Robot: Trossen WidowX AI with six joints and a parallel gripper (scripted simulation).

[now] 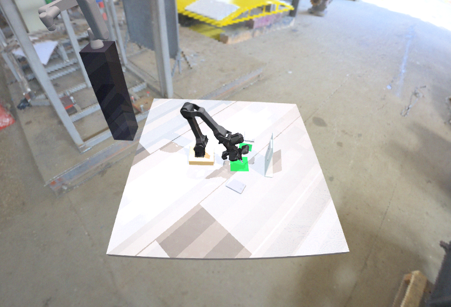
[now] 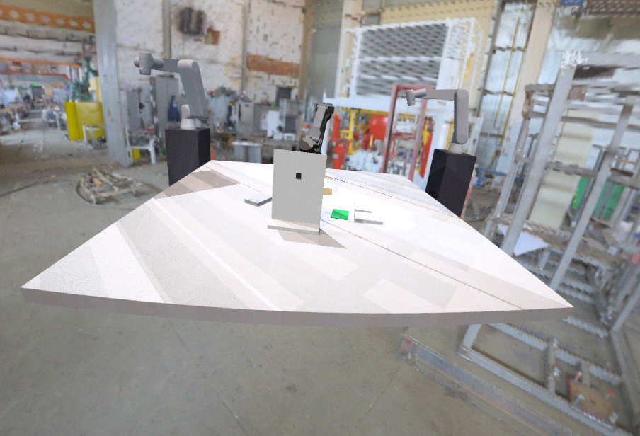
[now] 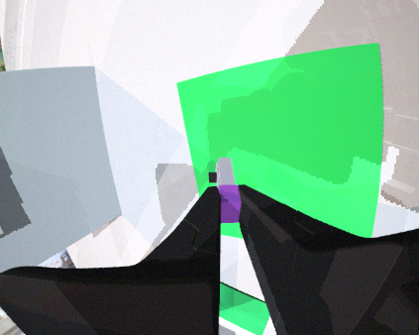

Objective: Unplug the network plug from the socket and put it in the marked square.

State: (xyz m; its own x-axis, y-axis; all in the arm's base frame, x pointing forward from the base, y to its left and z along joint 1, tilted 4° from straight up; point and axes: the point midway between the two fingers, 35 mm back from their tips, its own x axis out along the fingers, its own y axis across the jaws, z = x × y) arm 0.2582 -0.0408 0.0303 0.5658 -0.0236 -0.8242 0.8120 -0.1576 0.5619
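Now: gripper tip 4 cm above the green marked square and 1 cm past it. From my gripper tip the other things lie so: purple plug: right at my gripper tip; then white upright panel: 17 cm ahead, 7 cm above, 1 cm to the right.
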